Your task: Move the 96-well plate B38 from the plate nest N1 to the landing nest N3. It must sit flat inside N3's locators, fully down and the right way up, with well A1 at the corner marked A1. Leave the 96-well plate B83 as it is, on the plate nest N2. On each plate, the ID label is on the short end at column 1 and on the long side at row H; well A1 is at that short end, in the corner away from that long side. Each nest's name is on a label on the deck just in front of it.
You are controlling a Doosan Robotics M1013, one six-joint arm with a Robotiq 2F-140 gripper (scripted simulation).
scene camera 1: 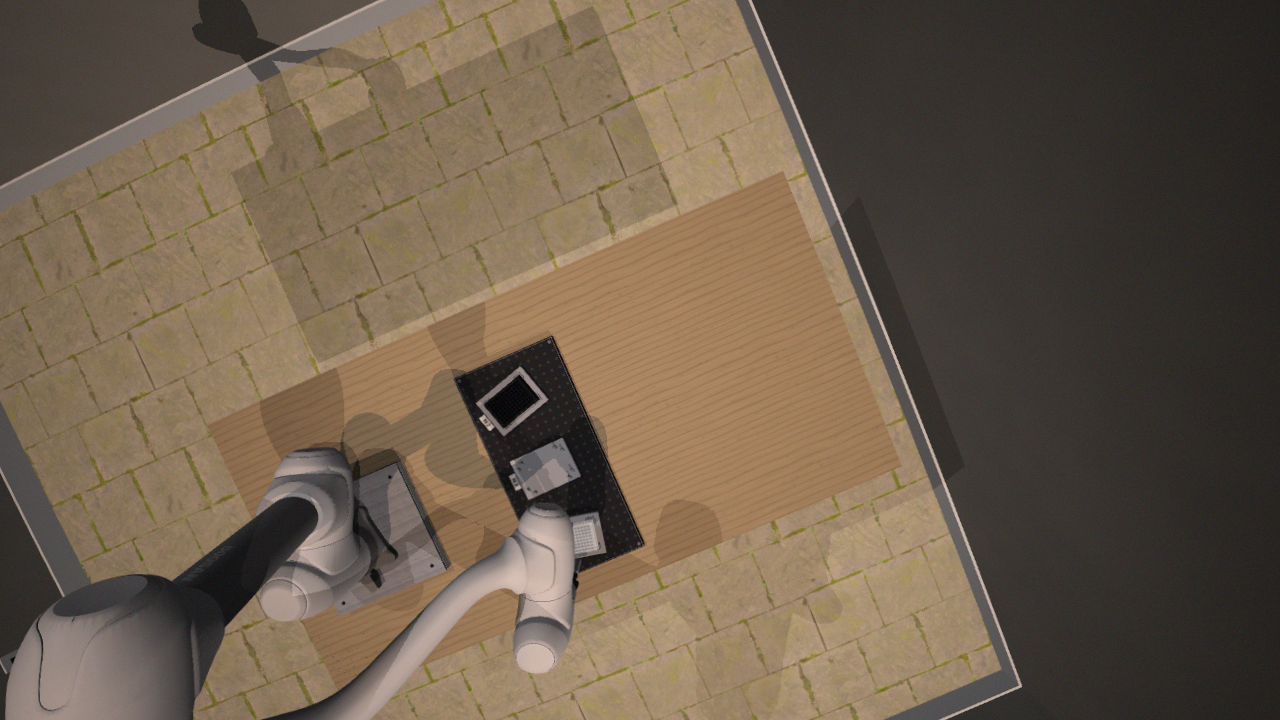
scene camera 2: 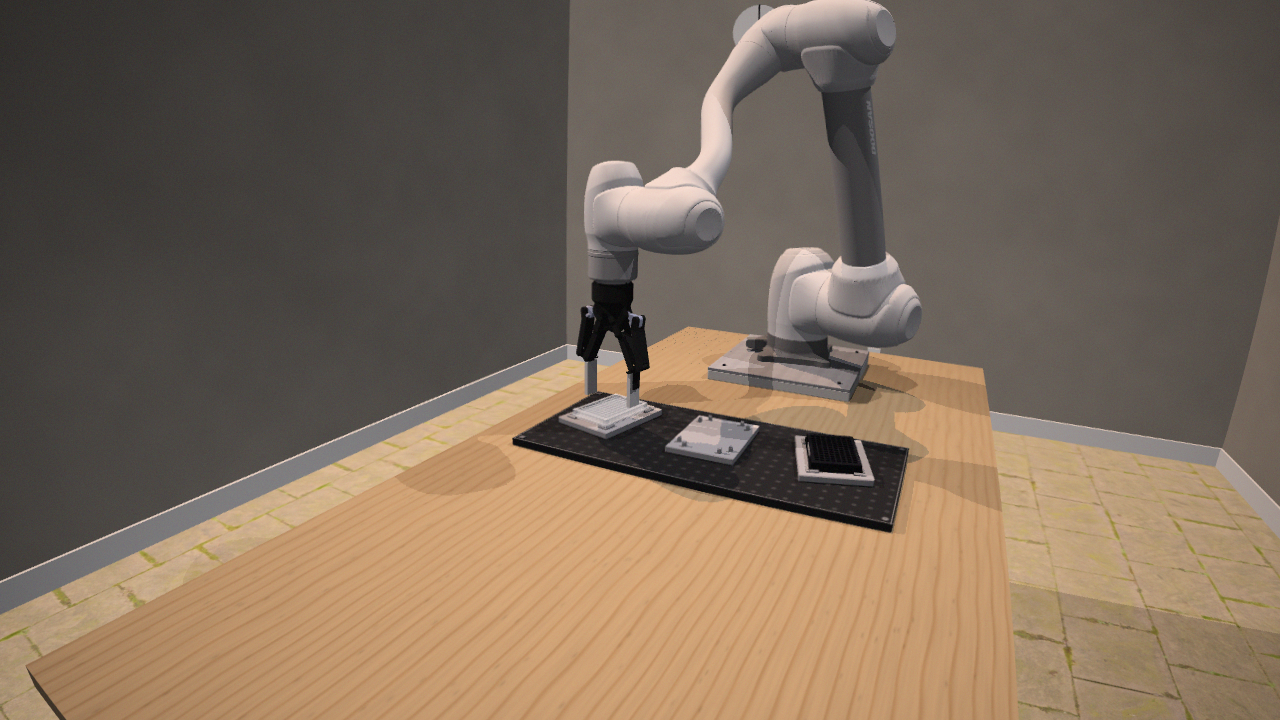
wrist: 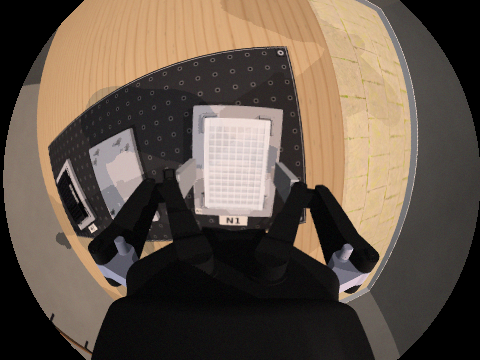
Labels:
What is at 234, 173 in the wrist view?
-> A white 96-well plate B38.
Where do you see a plate nest N1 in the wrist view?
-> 222, 111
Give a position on a landing nest N3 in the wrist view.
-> At 118, 173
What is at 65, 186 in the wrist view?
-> A black 96-well plate B83.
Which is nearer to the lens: the white 96-well plate B38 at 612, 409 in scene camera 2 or the black 96-well plate B83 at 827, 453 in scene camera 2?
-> The black 96-well plate B83.

